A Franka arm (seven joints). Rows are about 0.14 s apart.
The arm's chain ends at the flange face. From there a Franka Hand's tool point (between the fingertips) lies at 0.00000 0.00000 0.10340 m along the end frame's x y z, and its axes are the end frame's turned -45 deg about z.
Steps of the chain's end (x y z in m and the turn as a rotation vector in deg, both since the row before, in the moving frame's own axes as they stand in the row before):
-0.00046, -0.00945, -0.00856, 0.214, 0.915, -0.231
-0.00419, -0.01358, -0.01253, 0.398, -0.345, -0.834
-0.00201, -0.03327, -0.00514, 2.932, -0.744, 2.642
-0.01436, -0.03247, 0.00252, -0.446, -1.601, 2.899
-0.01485, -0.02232, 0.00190, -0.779, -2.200, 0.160
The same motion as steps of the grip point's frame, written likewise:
0.00780, -0.00612, -0.00857, -0.496, 0.798, -0.231
0.00670, -0.01351, -0.01253, 0.525, 0.037, -0.834
0.02500, -0.02957, -0.00528, 2.599, 1.547, 2.642
0.01023, -0.03465, 0.00248, 0.817, -1.447, 2.899
0.00148, -0.02810, 0.00181, 1.005, -2.106, 0.160

